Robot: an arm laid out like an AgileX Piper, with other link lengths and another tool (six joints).
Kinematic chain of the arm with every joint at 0, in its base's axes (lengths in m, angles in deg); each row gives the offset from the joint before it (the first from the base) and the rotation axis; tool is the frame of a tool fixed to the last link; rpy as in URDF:
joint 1: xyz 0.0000 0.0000 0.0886 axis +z
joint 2: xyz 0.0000 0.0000 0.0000 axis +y
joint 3: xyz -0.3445 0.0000 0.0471 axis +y
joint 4: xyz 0.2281 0.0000 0.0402 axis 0.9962 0 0.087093
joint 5: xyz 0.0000 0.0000 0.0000 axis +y
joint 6: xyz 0.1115 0.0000 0.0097 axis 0.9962 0 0.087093
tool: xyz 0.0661 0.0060 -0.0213 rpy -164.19 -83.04 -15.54
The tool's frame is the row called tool.
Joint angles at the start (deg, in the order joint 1, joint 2, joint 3, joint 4, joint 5, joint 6):
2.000, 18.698, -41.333, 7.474, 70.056, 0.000
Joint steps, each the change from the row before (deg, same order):
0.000, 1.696, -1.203, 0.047, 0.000, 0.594
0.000, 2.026, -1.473, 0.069, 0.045, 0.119
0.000, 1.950, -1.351, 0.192, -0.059, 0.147
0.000, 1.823, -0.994, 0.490, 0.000, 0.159
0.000, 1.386, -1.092, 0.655, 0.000, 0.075
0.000, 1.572, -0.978, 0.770, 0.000, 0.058
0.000, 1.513, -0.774, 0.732, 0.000, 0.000
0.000, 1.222, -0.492, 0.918, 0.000, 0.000
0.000, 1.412, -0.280, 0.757, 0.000, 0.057
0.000, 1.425, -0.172, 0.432, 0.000, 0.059
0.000, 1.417, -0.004, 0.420, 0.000, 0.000
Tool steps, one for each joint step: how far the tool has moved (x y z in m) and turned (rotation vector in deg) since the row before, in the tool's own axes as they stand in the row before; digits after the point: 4 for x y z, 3 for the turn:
0.0076, -0.0012, -0.0026, 0.139, -0.489, 0.656
0.0091, -0.0012, -0.0029, 0.056, -0.594, 0.204
0.0090, -0.0015, -0.0023, 0.184, -0.541, 0.256
0.0074, -0.0022, -0.0008, 0.460, -0.841, 0.349
0.0067, -0.0028, -0.0019, 0.642, -0.321, 0.214
0.0068, -0.0030, -0.0009, 0.729, -0.622, 0.269
0.0061, -0.0027, -0.0001, 0.667, -0.761, 0.241
0.0045, -0.0030, 0.0005, 0.850, -0.759, 0.276
0.0043, -0.0023, 0.0019, 0.668, -1.141, 0.404
0.0041, -0.0011, 0.0024, 0.335, -1.240, 0.398
0.0035, -0.0009, 0.0031, 0.296, -1.392, 0.384

